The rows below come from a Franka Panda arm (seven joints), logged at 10 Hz.
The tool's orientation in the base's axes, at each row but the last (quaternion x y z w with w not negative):
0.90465, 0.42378, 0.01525, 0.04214
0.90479, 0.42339, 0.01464, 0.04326
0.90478, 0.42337, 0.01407, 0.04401
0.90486, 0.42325, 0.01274, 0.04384
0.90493, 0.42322, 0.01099, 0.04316
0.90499, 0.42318, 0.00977, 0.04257
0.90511, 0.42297, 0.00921, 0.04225
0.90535, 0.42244, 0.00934, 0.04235
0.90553, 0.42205, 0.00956, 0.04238
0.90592, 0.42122, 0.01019, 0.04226
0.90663, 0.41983, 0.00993, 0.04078
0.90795, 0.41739, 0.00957, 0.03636
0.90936, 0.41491, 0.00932, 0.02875
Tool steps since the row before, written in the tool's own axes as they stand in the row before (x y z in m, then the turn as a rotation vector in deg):
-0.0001, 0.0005, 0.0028, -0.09, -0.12, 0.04
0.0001, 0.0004, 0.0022, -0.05, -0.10, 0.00
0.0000, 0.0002, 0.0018, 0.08, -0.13, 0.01
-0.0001, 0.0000, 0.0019, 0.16, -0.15, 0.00
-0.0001, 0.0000, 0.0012, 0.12, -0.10, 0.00
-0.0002, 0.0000, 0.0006, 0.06, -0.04, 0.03
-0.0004, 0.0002, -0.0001, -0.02, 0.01, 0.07
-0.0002, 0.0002, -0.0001, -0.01, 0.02, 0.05
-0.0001, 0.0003, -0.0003, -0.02, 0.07, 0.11
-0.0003, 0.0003, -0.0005, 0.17, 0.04, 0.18
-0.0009, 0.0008, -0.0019, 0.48, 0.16, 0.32
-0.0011, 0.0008, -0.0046, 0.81, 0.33, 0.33
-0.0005, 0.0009, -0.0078, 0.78, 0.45, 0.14
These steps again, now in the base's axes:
0.0005, -0.0006, -0.0027, -0.15, 0.00, -0.05
0.0005, -0.0003, -0.0022, -0.11, 0.03, -0.01
0.0003, -0.0002, -0.0018, -0.05, 0.14, -0.02
0.0001, -0.0002, -0.0019, -0.01, 0.22, -0.02
0.0000, -0.0002, -0.0012, 0.00, 0.16, -0.01
-0.0001, -0.0002, -0.0006, 0.01, 0.07, -0.03
-0.0001, -0.0004, 0.0001, 0.00, -0.03, -0.07
0.0000, -0.0003, 0.0001, 0.01, -0.02, -0.05
0.0001, -0.0002, 0.0003, 0.05, -0.07, -0.10
0.0000, -0.0004, 0.0005, 0.15, 0.09, -0.18
-0.0001, -0.0011, 0.0020, 0.45, 0.24, -0.31
-0.0003, -0.0011, 0.0047, 0.79, 0.38, -0.32
0.0000, -0.0006, 0.0078, 0.86, 0.29, -0.12

